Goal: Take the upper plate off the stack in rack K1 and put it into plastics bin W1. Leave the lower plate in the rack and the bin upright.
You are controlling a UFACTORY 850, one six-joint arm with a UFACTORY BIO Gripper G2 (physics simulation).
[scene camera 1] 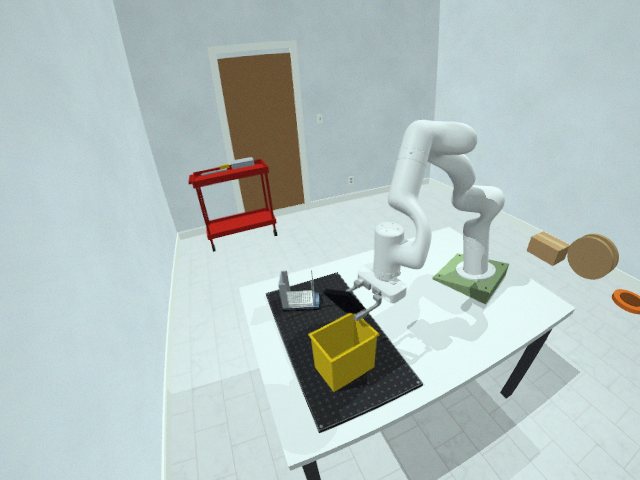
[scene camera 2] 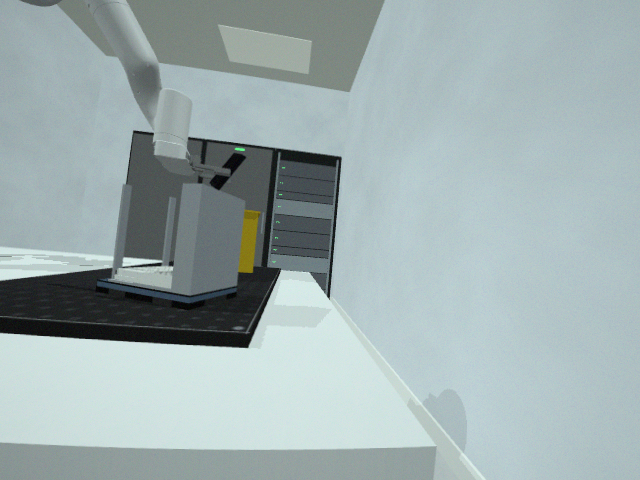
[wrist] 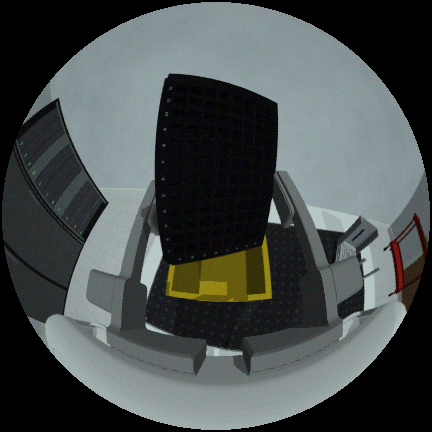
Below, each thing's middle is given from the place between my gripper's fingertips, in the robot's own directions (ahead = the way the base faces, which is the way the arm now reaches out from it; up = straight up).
Labels:
Now: the yellow plastics bin W1 (scene camera 1: pixel 343 350) 1 cm ahead of my hand, 1 cm to the left of it and 19 cm below it. Round my hand: pale ridged plate (scene camera 2: pixel 161 276): 2 cm ahead, 38 cm to the right, 25 cm below; then black plate (wrist: pixel 215 152): 1 cm behind, 2 cm above.

